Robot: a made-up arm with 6 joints. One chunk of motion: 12 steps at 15 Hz.
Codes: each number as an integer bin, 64 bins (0 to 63) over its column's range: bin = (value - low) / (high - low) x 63, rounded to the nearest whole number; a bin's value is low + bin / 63 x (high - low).
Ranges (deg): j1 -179.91..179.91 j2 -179.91..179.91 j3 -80..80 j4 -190.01..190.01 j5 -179.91..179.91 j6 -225.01..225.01
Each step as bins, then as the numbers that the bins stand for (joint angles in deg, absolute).
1 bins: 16 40 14 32 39 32
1 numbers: -88.53 48.55 -44.44 3.02 42.84 3.57
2 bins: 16 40 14 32 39 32
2 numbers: -88.53 48.55 -44.44 3.02 42.84 3.57
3 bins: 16 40 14 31 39 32
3 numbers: -88.53 48.55 -44.44 -3.02 42.84 3.57
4 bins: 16 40 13 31 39 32
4 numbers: -88.53 48.55 -46.98 -3.02 42.84 3.57
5 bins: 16 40 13 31 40 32
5 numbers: -88.53 48.55 -46.98 -3.02 48.55 3.57
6 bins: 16 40 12 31 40 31
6 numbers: -88.53 48.55 -49.52 -3.02 48.55 -3.57
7 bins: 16 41 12 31 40 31
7 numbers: -88.53 54.26 -49.52 -3.02 48.55 -3.57
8 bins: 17 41 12 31 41 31
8 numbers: -82.82 54.26 -49.52 -3.02 54.26 -3.57
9 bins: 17 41 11 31 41 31
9 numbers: -82.82 54.26 -52.06 -3.02 54.26 -3.57
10 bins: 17 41 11 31 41 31
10 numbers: -82.82 54.26 -52.06 -3.02 54.26 -3.57
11 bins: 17 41 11 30 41 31
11 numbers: -82.82 54.26 -52.06 -9.05 54.26 -3.57
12 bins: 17 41 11 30 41 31
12 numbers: -82.82 54.26 -52.06 -9.05 54.26 -3.57
